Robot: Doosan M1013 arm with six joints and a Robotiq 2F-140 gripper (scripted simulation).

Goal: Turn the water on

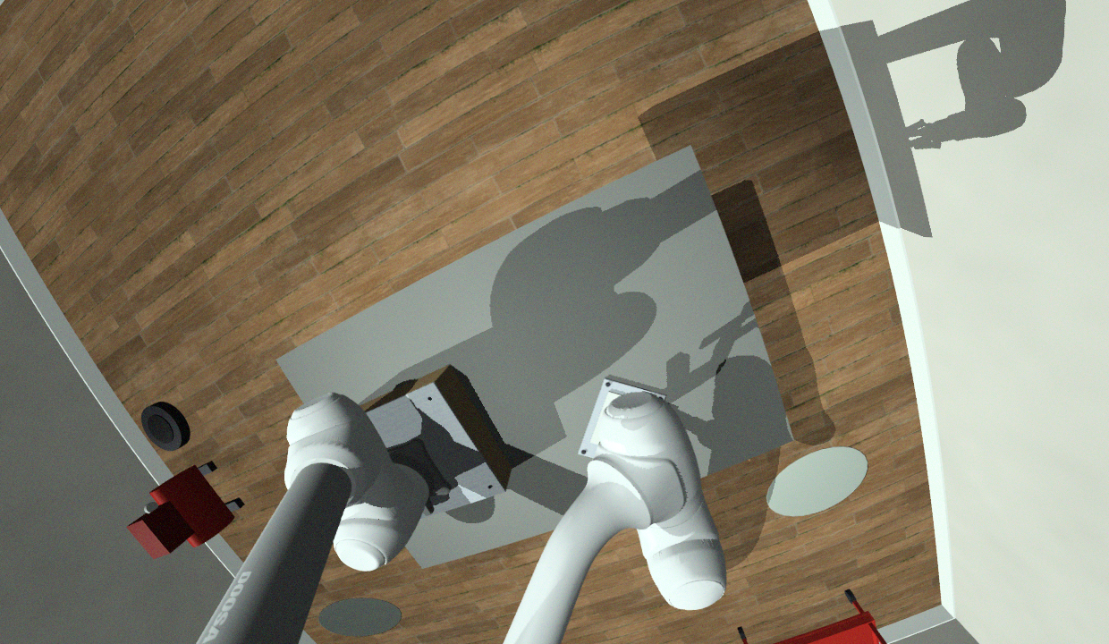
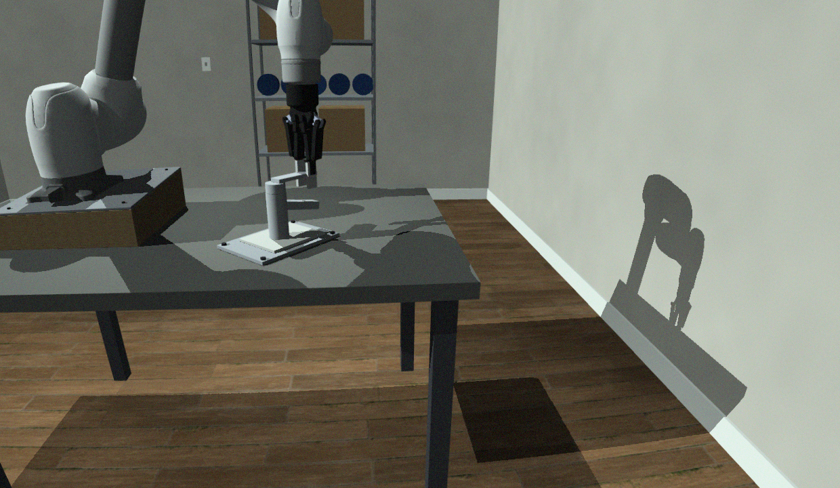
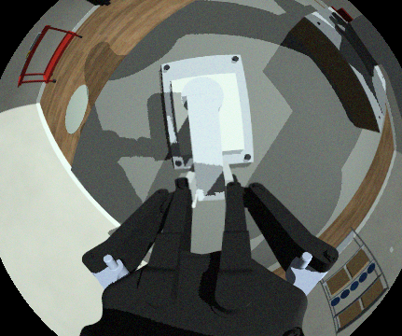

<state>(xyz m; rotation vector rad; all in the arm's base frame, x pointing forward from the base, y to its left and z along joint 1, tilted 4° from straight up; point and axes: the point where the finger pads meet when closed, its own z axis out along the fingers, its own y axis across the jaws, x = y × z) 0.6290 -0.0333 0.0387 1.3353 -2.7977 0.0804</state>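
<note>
Now: the tap lever 3 cm to the right of my hand and 2 cm behind it. From my hand the other things lie so: grey tap: 5 cm to the right, 5 cm below, 4 cm behind.
</note>
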